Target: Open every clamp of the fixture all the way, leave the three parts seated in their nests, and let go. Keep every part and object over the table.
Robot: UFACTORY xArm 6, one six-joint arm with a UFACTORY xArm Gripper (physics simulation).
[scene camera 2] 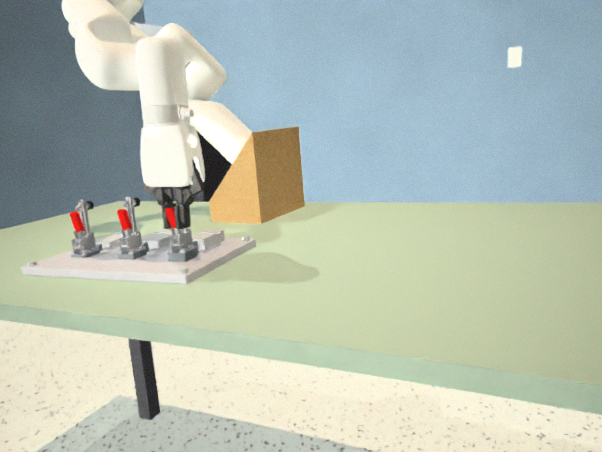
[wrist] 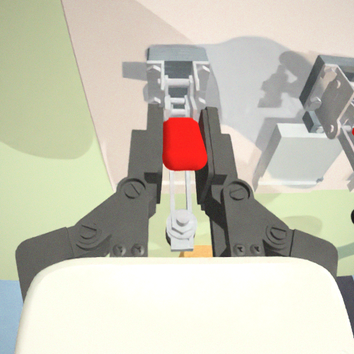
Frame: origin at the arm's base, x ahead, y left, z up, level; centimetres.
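Seen in the pictures: gripper, fingertip midpoint: (scene camera 2: pixel 177 227); arm's base, origin of the base link: (scene camera 2: pixel 256 162).
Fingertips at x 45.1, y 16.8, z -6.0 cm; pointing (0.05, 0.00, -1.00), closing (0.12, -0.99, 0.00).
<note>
Offsets run from my fingertips to a thing's top centre. "spot": to the spot under its first point. Level surfaces: height alone.
My gripper (scene camera 2: pixel 177 224) (wrist: pixel 179 125) is shut on the red handle {dy +0.1, dx +0.7, dz +3.4 cm} (scene camera 2: pixel 171 217) (wrist: pixel 184 145) of the right clamp {spot: dy +1.7, dx +0.9, dz -3.7 cm} (scene camera 2: pixel 183 250) (wrist: pixel 177 54). This handle stands steep in the scene view. The clamp's arm (wrist: pixel 180 192) with its bolt tip (wrist: pixel 181 226) shows between the fingers in the wrist view; the gripper hides it in the scene view. The middle clamp {spot: dy -9.9, dx +1.9, dz -3.4 cm} (scene camera 2: pixel 132 245) (wrist: pixel 332 95) and the left clamp {spot: dy -20.7, dx +4.0, dz -3.4 cm} (scene camera 2: pixel 84 244) have steep red handles and raised arms. Pale parts {spot: dy +0.8, dx -6.8, dz -3.9 cm} (scene camera 2: pixel 210 240) {spot: dy -8.8, dx -3.1, dz -3.8 cm} (scene camera 2: pixel 158 241) {spot: dy -20.3, dx -2.0, dz -4.3 cm} (scene camera 2: pixel 113 241) sit behind the clamps; one part (wrist: pixel 300 155) shows in the wrist view.
The clamps stand on a pale fixture plate {spot: dy -6.9, dx +9.4, dz -6.2 cm} (scene camera 2: pixel 110 274) (wrist: pixel 115 100) with corner bolts, on the green table {dz -7.2 cm} (scene camera 2: pixel 400 280) (wrist: pixel 40 100). A brown wedge-shaped block (scene camera 2: pixel 277 175) stands behind the plate, near the robot's arm. The table's front edge runs before the plate.
</note>
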